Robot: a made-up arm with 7 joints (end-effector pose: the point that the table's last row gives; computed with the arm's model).
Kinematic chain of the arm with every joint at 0, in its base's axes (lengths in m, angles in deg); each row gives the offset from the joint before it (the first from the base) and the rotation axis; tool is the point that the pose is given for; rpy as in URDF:
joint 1: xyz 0 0 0.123 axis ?
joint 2: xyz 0 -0.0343 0.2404 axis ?
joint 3: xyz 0 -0.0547 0.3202 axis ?
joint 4: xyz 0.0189 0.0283 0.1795 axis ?
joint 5: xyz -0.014 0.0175 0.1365 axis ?
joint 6: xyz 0 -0.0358 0.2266 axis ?
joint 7: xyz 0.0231 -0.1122 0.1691 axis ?
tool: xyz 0 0 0 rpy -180 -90 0
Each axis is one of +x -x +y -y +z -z.
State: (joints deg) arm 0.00 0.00 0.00 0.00 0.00 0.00 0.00
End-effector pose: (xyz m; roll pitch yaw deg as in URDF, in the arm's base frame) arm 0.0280 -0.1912 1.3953 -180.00 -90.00 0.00
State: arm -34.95 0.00 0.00 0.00 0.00 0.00 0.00
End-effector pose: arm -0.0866 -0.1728 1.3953 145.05 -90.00 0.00
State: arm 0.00 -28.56 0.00 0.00 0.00 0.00 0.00
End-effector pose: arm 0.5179 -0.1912 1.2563 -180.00 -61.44 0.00
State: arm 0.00 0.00 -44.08 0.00 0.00 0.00 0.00
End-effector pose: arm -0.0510 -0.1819 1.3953 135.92 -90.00 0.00
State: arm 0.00 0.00 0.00 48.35 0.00 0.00 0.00
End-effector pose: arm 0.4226 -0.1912 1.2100 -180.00 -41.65 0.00
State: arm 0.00 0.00 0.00 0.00 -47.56 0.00 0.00
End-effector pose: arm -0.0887 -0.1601 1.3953 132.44 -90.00 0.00
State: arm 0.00 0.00 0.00 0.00 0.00 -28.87 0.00
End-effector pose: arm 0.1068 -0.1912 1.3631 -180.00 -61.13 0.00
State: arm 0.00 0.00 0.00 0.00 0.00 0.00 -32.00
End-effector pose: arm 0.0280 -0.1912 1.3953 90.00 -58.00 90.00
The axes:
joint 1: +z
joint 2: -y
joint 3: +z
joint 4: +y
joint 5: +z
joint 6: -y
joint 7: +x

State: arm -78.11 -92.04 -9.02 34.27 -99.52 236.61 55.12
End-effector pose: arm 0.0233 -0.8212 0.3332 -4.54 -70.60 -112.63
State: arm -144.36 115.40 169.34 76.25 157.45 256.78 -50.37
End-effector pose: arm 0.2195 0.4960 -0.2210 -3.94 -2.35 12.00
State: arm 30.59 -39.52 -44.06 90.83 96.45 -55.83 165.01
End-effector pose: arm 0.6517 0.0923 0.3511 78.47 -19.12 -139.10
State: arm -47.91 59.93 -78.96 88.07 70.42 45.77 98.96
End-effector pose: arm -0.7066 -0.1402 0.5757 37.52 43.72 -45.43
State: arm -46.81 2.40 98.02 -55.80 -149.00 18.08 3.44
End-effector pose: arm -0.5189 -0.2759 1.1028 -133.30 -46.21 -149.17
